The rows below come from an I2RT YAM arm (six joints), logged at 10 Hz.
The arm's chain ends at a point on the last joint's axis. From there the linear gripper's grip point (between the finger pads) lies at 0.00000 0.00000 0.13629 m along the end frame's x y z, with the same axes.
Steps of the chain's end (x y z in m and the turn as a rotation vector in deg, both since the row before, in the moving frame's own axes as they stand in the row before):
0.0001 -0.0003 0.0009 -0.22 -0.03 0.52
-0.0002 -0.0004 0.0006 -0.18 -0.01 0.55
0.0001 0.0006 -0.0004 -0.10 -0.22 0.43
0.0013 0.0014 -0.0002 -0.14 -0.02 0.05
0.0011 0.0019 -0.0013 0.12 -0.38 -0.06
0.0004 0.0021 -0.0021 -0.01 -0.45 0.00
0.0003 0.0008 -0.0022 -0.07 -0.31 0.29
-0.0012 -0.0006 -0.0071 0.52 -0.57 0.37
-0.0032 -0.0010 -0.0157 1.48 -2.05 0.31
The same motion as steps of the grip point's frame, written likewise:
0.0000 0.0002 0.0009 -0.22 -0.03 0.52
-0.0002 0.0000 0.0006 -0.18 -0.01 0.55
-0.0004 0.0008 -0.0004 -0.10 -0.22 0.43
0.0013 0.0017 -0.0002 -0.14 -0.02 0.05
0.0002 0.0016 -0.0013 0.12 -0.38 -0.06
-0.0007 0.0021 -0.0021 -0.01 -0.45 0.00
-0.0004 0.0010 -0.0022 -0.07 -0.31 0.29
-0.0026 -0.0018 -0.0071 0.52 -0.57 0.37
-0.0081 -0.0045 -0.0158 1.48 -2.05 0.31

